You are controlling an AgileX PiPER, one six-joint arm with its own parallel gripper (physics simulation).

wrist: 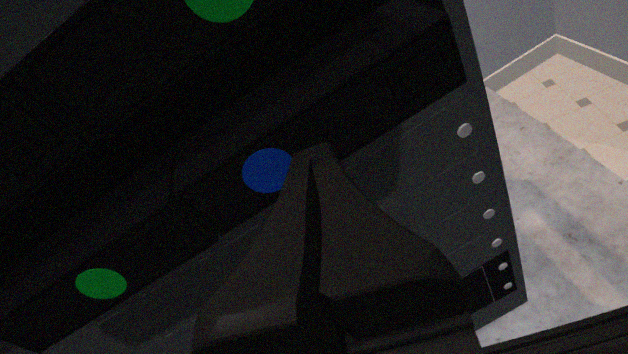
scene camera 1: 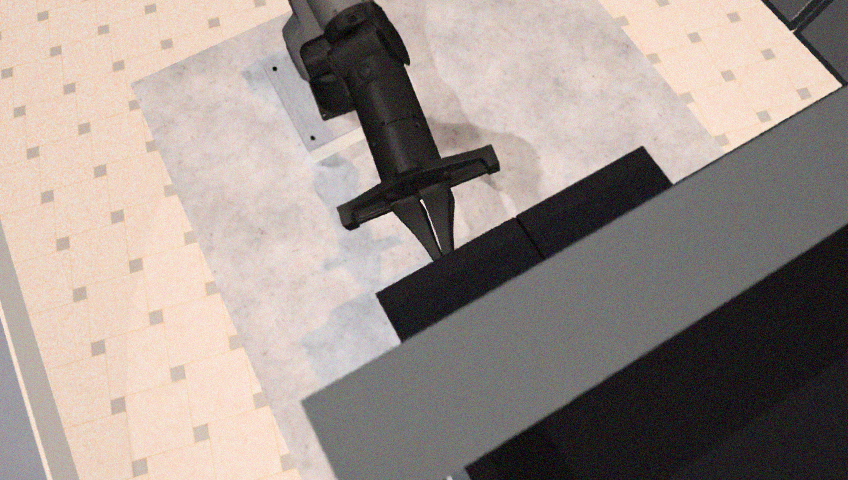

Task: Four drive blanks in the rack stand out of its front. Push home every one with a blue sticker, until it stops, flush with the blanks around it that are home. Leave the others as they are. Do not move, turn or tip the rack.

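Observation:
The rack (scene camera 1: 535, 309) (wrist: 506, 200) shows its grey top in the scene view and its dark front in the wrist view. Two dark blanks stand out of its front side by side in the scene view, one on the left (scene camera 1: 470, 279) and one on the right (scene camera 1: 595, 205); no stickers show there. In the wrist view a blue sticker (wrist: 265, 170) sits on a dark blank face, with a green sticker (wrist: 101, 283) lower left and another green sticker (wrist: 220, 7) at the top edge. My gripper (scene camera 1: 442, 258) (wrist: 319, 167) is shut and empty, its tips at the blue-stickered blank, partly covering the sticker's right edge. Contact is unclear.
Small round pale studs (wrist: 478, 177) run down the rack's side edge in the wrist view. The arm's base plate (scene camera 1: 297, 110) lies behind the gripper in the scene view. Dark cabinets (scene camera 1: 824, 44) stand at the upper right.

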